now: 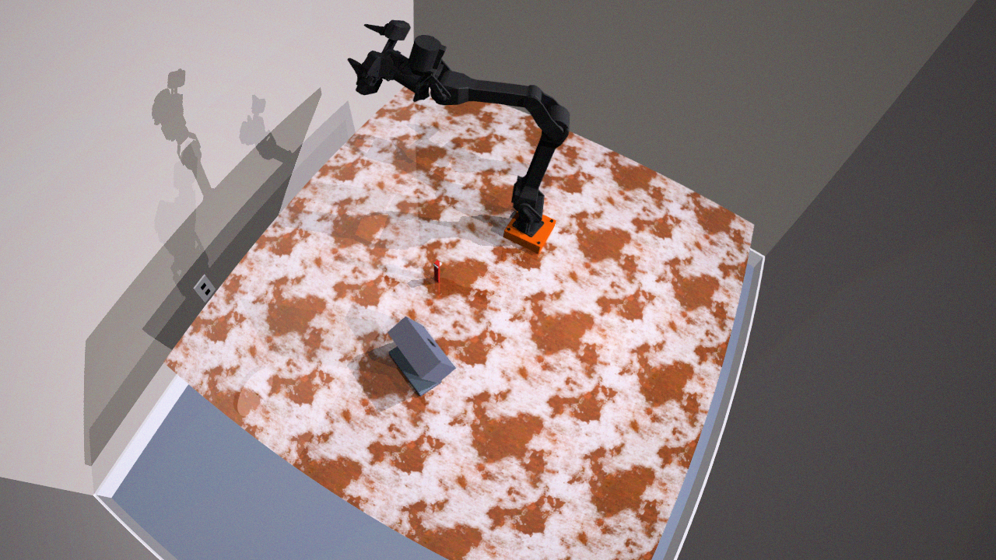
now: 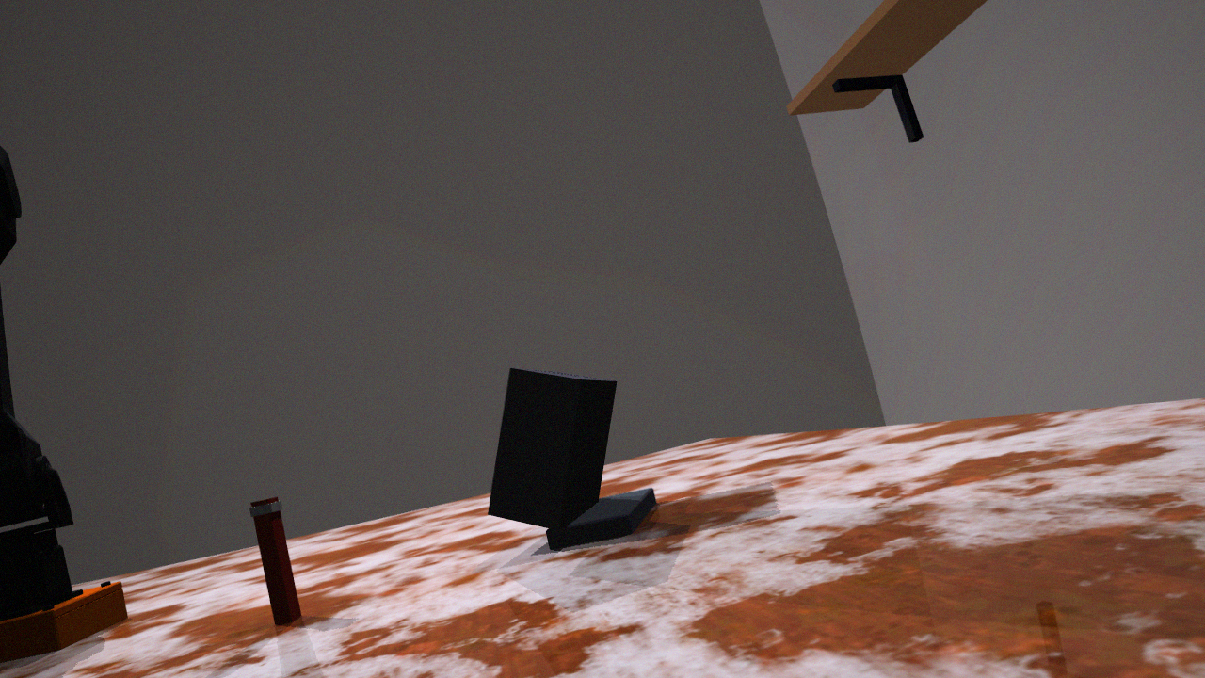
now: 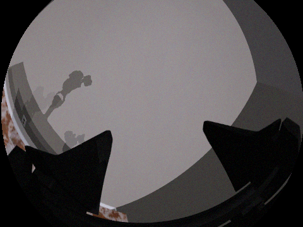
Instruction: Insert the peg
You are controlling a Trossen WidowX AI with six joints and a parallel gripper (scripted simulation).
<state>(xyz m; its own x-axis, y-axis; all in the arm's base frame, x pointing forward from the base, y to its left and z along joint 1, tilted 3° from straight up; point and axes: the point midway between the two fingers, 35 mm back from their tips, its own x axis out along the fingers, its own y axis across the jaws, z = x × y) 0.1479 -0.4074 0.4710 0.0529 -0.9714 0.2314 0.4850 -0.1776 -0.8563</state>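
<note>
The peg is 44 cm below my gripper tip, 37 cm to the left of it and 14 cm ahead of it. The rest, counted from my gripper tip: grey sloped panel (48 cm to the left, 42 cm below, 33 cm ahead).
</note>
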